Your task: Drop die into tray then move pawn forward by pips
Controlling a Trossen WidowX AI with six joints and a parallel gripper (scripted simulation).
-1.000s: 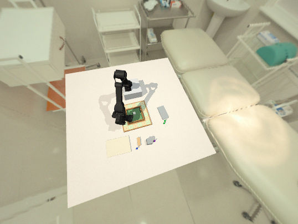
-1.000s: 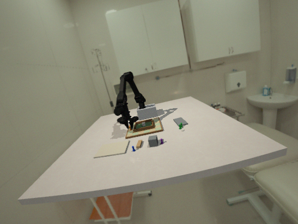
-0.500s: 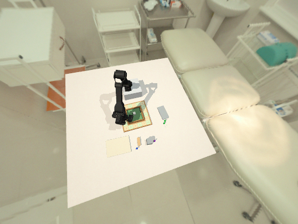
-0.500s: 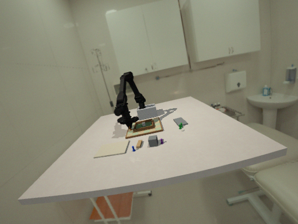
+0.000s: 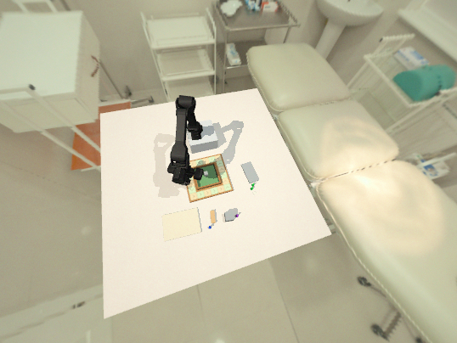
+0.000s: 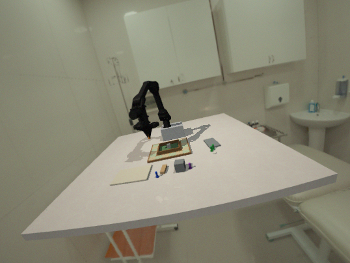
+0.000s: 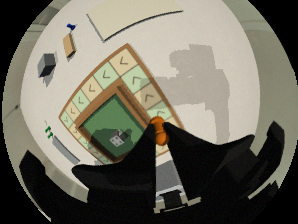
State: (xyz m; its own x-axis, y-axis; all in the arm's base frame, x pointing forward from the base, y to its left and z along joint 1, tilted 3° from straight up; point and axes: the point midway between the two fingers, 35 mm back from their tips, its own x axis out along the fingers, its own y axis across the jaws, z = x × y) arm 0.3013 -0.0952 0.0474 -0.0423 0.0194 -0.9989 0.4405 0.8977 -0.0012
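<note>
Now: the green tray floor 12 cm below my gripper tip, 11 cm to the left of it and 3 cm behind it. Also, from my gripper tip: cream pad 24 cm ahead, 13 cm below, 9 cm to the right; then orange-brown pawn 1 cm above; then white die 11 cm to the left, 10 cm below, 4 cm behind.
</note>
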